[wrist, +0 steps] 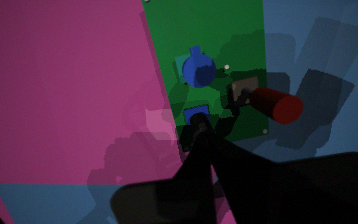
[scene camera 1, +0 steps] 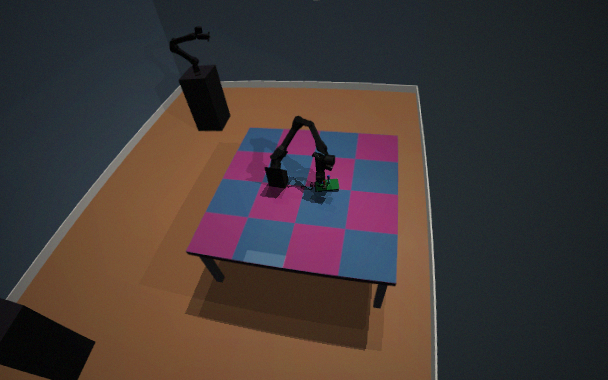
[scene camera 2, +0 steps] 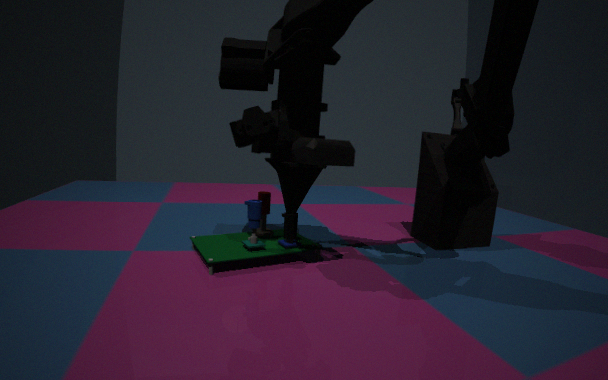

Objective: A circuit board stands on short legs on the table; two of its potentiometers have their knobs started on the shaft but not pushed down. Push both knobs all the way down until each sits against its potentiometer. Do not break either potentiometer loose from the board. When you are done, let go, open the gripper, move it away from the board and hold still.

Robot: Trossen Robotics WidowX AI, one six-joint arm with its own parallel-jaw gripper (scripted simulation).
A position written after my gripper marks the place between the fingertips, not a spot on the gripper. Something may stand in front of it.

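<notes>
There is a blue knob (wrist: 199, 70) that I can see. I can also see my gripper (scene camera 2: 290, 213), and the wrist view shows me that same gripper (wrist: 205, 137) too.
</notes>
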